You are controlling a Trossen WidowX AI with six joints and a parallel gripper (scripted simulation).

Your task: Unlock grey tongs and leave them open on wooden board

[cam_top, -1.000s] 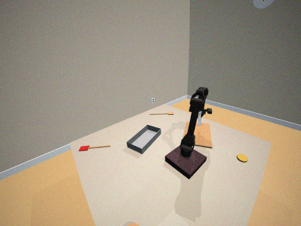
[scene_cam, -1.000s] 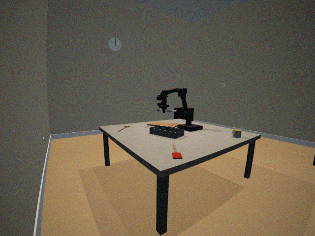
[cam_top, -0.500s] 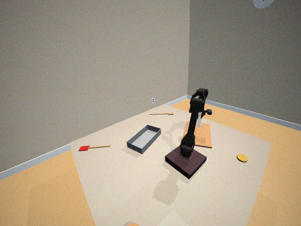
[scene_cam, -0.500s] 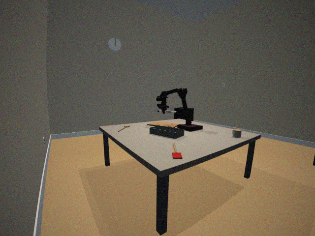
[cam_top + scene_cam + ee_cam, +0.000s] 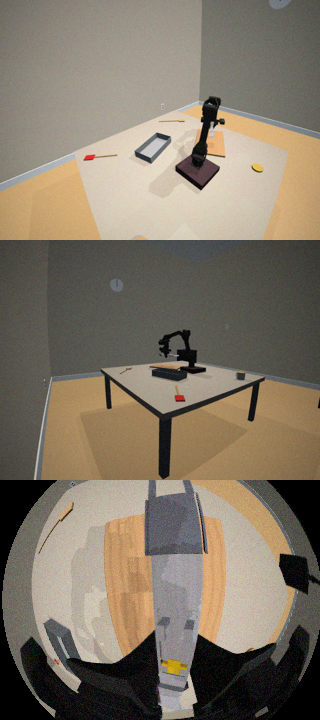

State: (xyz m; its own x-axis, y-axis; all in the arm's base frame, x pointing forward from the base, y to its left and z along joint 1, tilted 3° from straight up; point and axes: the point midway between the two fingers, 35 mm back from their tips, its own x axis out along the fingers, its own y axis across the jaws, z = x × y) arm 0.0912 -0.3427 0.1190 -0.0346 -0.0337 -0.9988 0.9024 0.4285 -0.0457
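Now: the wooden board 110 mm below my gripper tip and 10 mm to the left of it. From my gripper tip the other things lie so: red spatula 800 mm to the left, 550 mm ahead, 110 mm below; roasting tin 400 mm to the left, 290 mm ahead, 90 mm below; yellow-topped round thing 410 mm behind, 110 mm below, 80 mm to the left.
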